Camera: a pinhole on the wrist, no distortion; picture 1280 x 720 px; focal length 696.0 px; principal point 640.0 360.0 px. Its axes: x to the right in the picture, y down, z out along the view. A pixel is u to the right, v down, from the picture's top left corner.
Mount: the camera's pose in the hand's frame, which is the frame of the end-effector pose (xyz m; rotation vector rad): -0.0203 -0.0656 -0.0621 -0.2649 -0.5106 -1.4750
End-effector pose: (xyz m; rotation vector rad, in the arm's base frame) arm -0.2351 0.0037 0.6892 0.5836 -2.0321 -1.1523
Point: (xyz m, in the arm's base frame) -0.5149 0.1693 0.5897
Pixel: 883 569
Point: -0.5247 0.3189 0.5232
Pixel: 873 376
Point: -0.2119 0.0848 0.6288
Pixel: 666 92
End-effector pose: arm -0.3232 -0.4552 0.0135 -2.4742 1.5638 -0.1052
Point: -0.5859 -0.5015 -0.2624
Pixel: 318 419
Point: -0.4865 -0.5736 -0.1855
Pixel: 281 631
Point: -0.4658 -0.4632 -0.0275
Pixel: 47 350
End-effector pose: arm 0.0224 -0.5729 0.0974 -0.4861 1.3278 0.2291
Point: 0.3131 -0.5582 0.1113
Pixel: 1207 680
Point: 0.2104 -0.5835 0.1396
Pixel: 1185 568
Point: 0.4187 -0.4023 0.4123
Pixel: 1027 169
